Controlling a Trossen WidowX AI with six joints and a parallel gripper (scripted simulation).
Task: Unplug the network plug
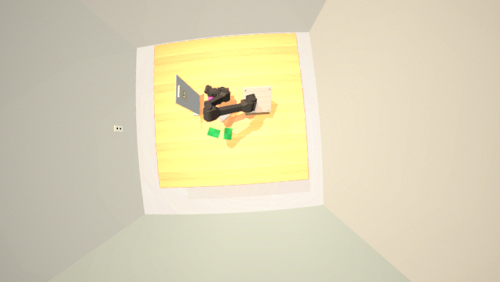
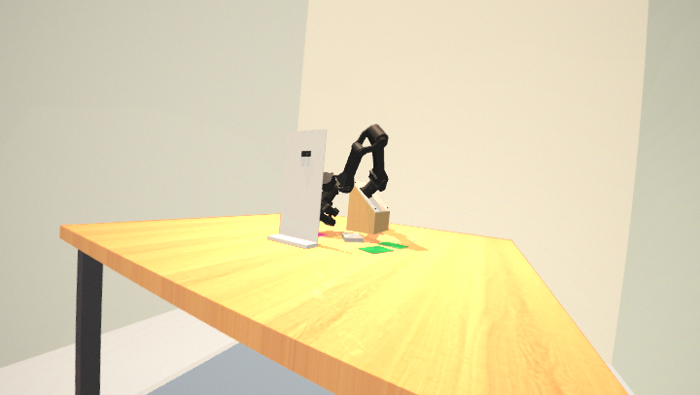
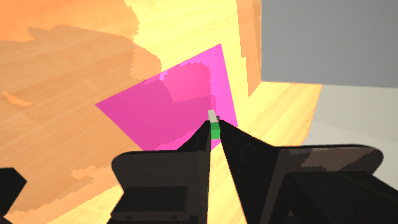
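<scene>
Right now the magenta marked square is 2 cm below my gripper tip and 1 cm behind it. The rest, counted from my gripper tip: green network plug (right at my gripper tip); grey panel (15 cm ahead, 15 cm above, 5 cm to the left).
</scene>
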